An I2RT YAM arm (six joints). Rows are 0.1 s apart.
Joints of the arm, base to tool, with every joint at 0 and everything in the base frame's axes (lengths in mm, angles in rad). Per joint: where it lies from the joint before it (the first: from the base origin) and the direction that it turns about. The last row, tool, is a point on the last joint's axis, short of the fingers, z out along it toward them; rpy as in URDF.
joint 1: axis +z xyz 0 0 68
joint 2: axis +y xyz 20 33.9 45.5
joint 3: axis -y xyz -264 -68.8 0
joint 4: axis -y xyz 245 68.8 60
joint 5: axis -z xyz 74 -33.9 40.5
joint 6: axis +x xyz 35.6 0 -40.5
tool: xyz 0 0 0 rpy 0 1.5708 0
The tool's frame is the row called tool.
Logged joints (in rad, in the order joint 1, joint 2, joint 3, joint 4, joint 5, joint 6), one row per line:
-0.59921, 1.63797, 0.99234, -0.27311, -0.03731, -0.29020
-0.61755, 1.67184, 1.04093, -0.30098, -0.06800, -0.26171
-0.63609, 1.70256, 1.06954, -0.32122, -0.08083, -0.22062
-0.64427, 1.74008, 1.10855, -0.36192, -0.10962, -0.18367
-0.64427, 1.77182, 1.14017, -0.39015, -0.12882, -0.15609
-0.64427, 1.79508, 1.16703, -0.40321, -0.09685, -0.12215
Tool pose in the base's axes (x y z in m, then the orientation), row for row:
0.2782, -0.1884, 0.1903, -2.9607, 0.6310, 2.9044
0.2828, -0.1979, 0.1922, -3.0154, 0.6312, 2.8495
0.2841, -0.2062, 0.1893, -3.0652, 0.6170, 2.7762
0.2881, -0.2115, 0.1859, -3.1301, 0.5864, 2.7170
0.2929, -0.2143, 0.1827, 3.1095, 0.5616, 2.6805
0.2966, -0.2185, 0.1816, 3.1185, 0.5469, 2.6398
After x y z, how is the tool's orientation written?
As angles about the fixed x, y, z axes (roll, pitch, yaw), in radians.
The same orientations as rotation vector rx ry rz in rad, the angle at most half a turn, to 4 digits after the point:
0.3718, 2.4908, -0.3239
0.4184, 2.4868, -0.2774
0.4915, 2.4899, -0.2423
0.5448, 2.5065, -0.1776
0.5790, 2.5190, -0.1300
0.6379, 2.5227, -0.1521

